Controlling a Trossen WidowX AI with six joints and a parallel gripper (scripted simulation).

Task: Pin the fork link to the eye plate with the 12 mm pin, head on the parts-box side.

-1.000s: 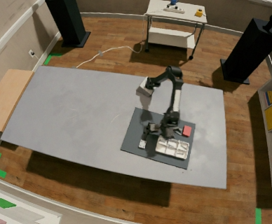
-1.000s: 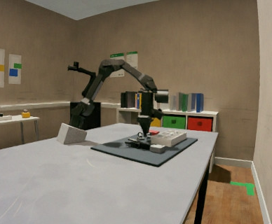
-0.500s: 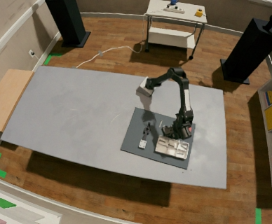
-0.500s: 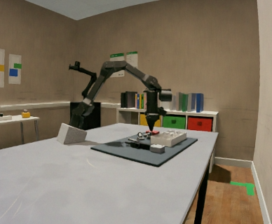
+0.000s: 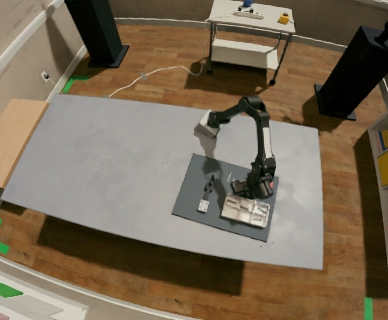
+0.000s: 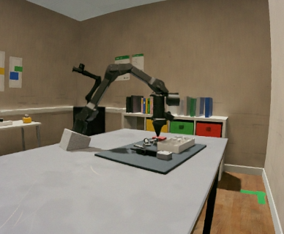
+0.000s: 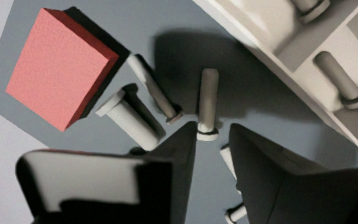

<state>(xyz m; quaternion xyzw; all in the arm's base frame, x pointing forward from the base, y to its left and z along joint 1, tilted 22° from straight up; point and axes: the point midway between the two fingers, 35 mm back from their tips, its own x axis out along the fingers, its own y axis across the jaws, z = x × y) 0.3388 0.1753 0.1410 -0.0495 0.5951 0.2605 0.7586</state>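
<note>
Now: hand 7 cm above the headed pin. The rest, counted from my hand: mat: 9 cm to the right, 8 cm below, 3 cm ahead; then white parts box: 10 cm ahead, 7 cm below; then thick pin: 7 cm below, 7 cm behind, 1 cm to the left.
</note>
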